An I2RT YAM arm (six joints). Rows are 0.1 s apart.
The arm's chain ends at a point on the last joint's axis. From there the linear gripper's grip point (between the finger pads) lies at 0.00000 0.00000 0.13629 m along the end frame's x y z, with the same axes.
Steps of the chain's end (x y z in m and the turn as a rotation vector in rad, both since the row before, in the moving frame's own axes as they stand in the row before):
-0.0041, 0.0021, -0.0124, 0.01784, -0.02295, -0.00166
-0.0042, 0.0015, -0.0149, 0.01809, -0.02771, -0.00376
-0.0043, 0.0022, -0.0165, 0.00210, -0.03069, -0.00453
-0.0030, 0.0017, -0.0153, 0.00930, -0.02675, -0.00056
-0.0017, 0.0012, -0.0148, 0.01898, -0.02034, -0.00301
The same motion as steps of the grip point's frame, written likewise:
-0.0072, -0.0003, -0.0125, 0.01784, -0.02295, -0.00166
-0.0080, -0.0010, -0.0150, 0.01809, -0.02771, -0.00376
-0.0085, 0.0019, -0.0166, 0.00210, -0.03069, -0.00453
-0.0066, 0.0004, -0.0154, 0.00930, -0.02675, -0.00056
-0.0045, -0.0014, -0.0149, 0.01898, -0.02034, -0.00301

